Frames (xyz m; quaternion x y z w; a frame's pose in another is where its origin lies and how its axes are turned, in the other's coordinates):
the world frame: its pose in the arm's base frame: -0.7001 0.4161 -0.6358 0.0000 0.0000 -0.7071 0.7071
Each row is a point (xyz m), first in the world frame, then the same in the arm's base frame.
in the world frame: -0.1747 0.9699 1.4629
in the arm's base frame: 0.2698 0.5908 0.8271
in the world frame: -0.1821 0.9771 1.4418
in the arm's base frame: 0.2770 0.5982 0.8060
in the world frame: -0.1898 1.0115 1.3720
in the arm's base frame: 0.3114 0.6059 0.7362
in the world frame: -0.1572 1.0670 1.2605
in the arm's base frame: 0.3669 0.5733 0.6247
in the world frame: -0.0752 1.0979 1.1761
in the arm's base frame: 0.3978 0.4913 0.5403
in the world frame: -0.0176 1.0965 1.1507
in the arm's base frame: 0.3964 0.4337 0.5149
